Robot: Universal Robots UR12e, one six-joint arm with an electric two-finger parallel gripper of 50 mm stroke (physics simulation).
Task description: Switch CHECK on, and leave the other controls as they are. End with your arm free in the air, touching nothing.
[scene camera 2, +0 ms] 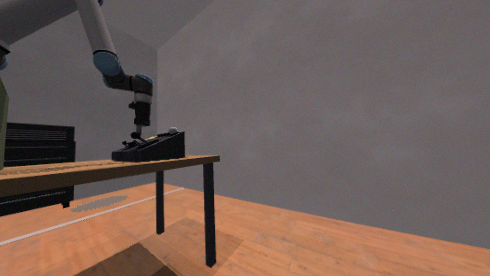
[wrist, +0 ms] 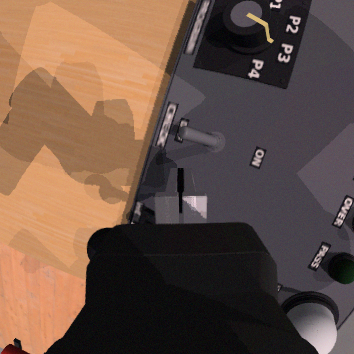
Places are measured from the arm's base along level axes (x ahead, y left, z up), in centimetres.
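Where they show: gripper, between the fingertips: (wrist: 180,181).
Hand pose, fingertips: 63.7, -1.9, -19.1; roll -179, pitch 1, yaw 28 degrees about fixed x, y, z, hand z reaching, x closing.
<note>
Each offset is from my fingertips to the centre of the thing, as dx, dy, dz. "spot": to the spot under its first point.
The CHECK toggle lever {spot: +0.1, +3.6, -3.3} (wrist: 200,137) is a grey stick on the sloped dark console (wrist: 280,115) (scene camera 2: 172,146). It leans away from the ON label {spot: +5.9, +4.5, -3.9} (wrist: 258,157), with its tip over the small label beside the CHECK label {-3.6, +3.0, -8.6} (wrist: 167,125); that small label is partly hidden. My gripper (wrist: 180,181) (scene camera 2: 139,132) points down low over the console. Its fingers are together with nothing between them. In the wrist view they are just below the lever, with a visible gap. The scene view is too small to tell whether the fingertips touch the panel.
A black ball-ended lever {-3.0, -9.0, -0.7} (scene camera 2: 135,135) is close to my gripper in the scene view. A rotary knob {-1.5, +15.5, -3.0} (wrist: 242,17) stands on a plate marked P1 to P4. A green lamp {spot: +16.1, +0.1, +2.4} (wrist: 343,268) and a white dome {spot: +15.9, -5.2, +4.5} (wrist: 315,327) are at the right. The console stands on a wooden table (scene camera 2: 212,159).
</note>
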